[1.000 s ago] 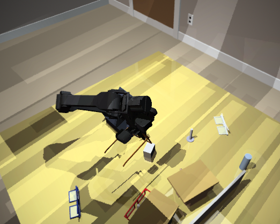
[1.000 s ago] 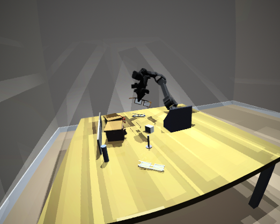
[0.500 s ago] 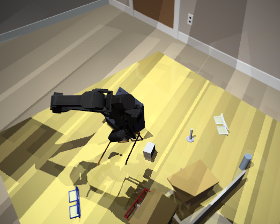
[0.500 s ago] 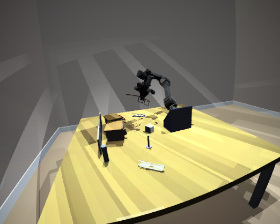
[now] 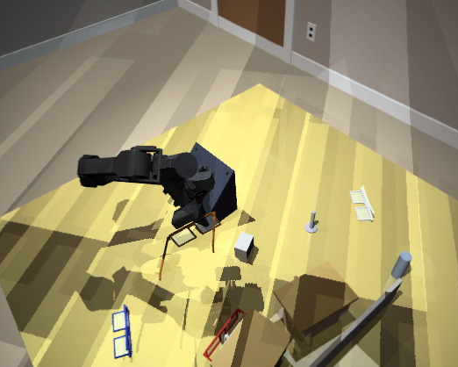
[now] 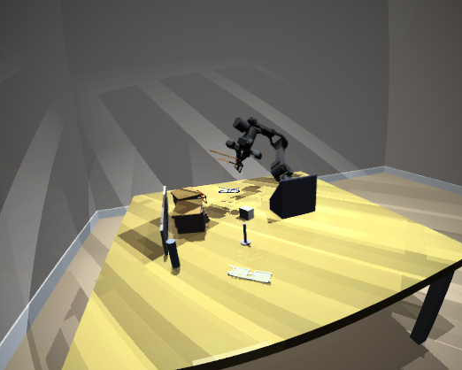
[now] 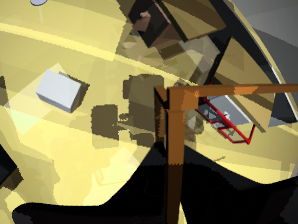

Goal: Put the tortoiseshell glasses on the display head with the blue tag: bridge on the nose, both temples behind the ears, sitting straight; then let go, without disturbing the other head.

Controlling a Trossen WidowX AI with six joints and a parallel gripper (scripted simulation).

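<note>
My gripper tip is 2 cm past the white cube, 11 cm to the right of it and 21 cm above it. Round my gripper tip: post: 4 cm ahead, 34 cm to the left, 21 cm below; display head: 23 cm ahead, 16 cm to the left, 18 cm below; long panel: 38 cm ahead, 6 cm to the left, 18 cm below.
</note>
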